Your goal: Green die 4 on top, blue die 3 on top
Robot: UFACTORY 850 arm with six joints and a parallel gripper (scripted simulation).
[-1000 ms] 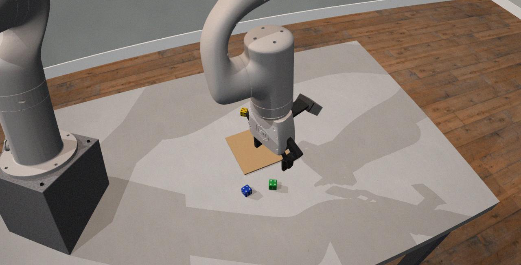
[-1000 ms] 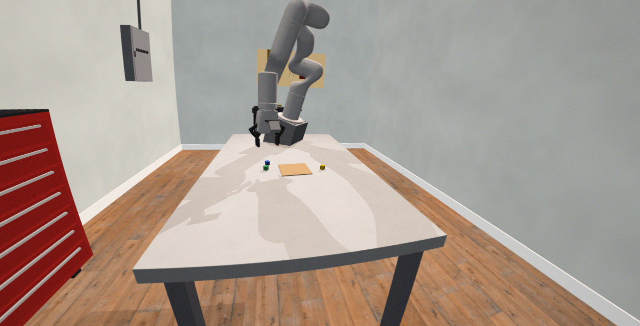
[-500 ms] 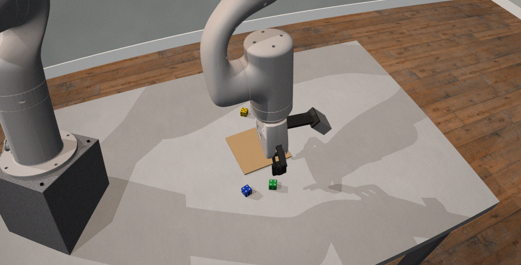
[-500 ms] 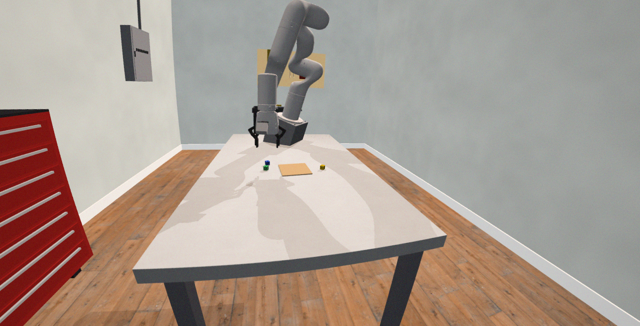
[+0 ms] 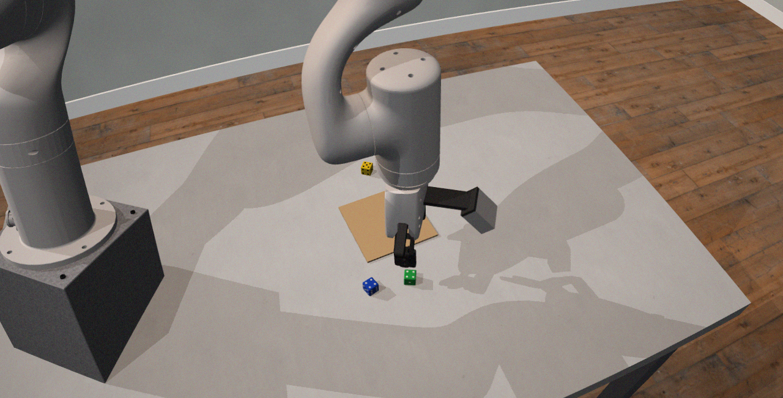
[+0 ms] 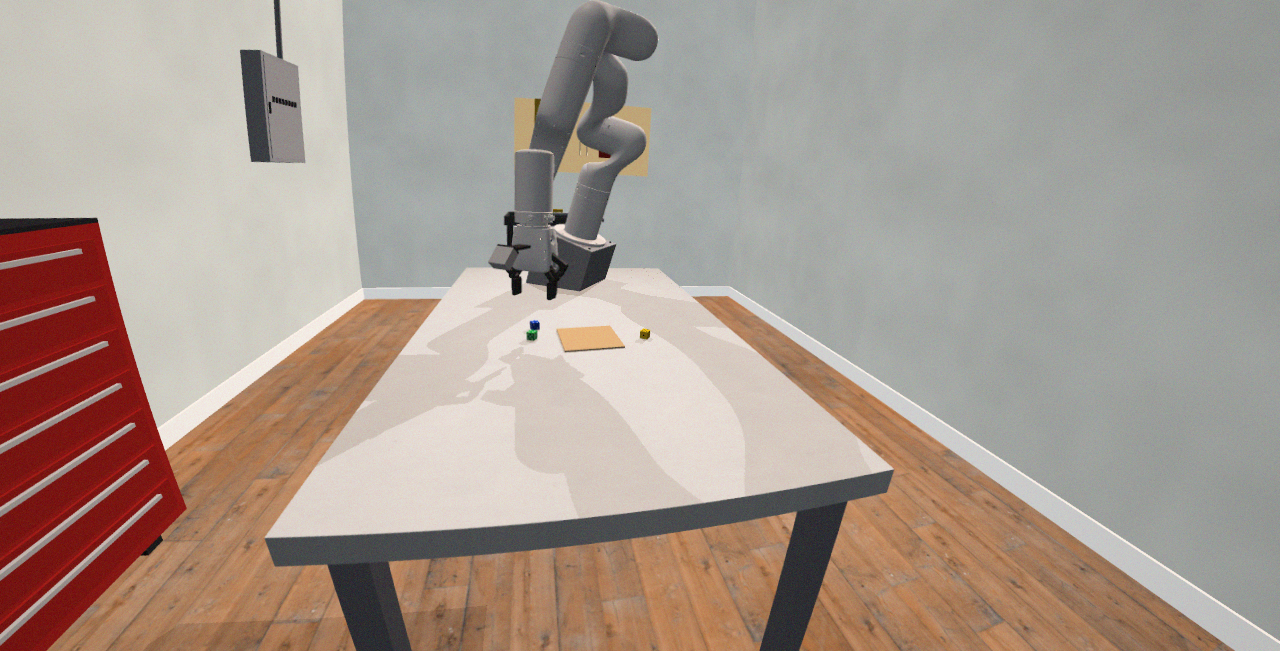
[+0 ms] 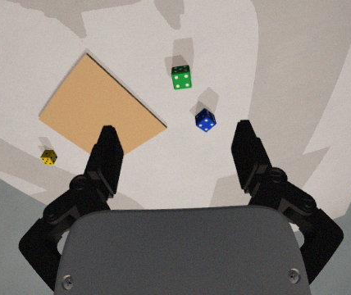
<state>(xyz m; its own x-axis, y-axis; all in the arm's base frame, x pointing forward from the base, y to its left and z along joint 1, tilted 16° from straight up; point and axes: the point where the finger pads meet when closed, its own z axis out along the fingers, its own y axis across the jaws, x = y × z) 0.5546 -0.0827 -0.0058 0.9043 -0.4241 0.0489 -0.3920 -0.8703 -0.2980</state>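
Now: the green die 10 mm to the right of my hand and 110 mm below it. Round my hand: blue die 70 mm behind, 10 mm to the right, 110 mm below; tan mat 10 mm behind, 130 mm to the left, 110 mm below; yellow die 20 mm behind, 270 mm to the left, 110 mm below.
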